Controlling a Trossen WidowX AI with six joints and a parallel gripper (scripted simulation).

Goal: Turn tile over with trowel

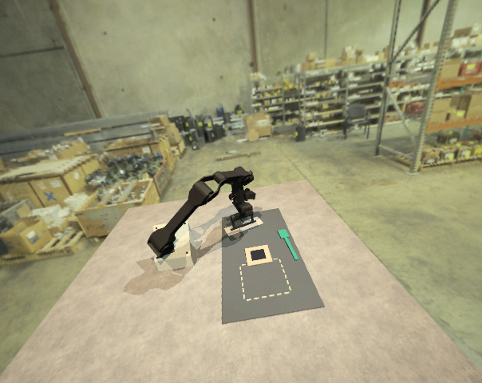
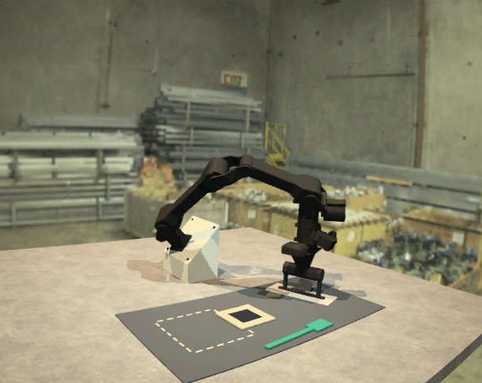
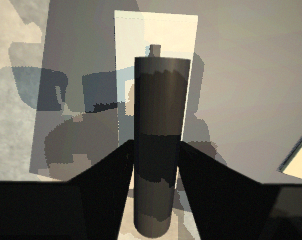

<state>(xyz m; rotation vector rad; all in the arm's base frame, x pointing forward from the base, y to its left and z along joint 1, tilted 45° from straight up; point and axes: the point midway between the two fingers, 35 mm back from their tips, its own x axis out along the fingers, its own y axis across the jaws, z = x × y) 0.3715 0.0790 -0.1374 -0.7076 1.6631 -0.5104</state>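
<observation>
The trowel is 2 cm ahead of my gripper tip and 3 cm below it. The rest, counted from my gripper tip: grey mat: 2 cm ahead, 20 cm to the right, 9 cm below; tile: 1 cm ahead, 24 cm to the right, 6 cm below; green flat tool: 16 cm ahead, 20 cm to the right, 6 cm below.
</observation>
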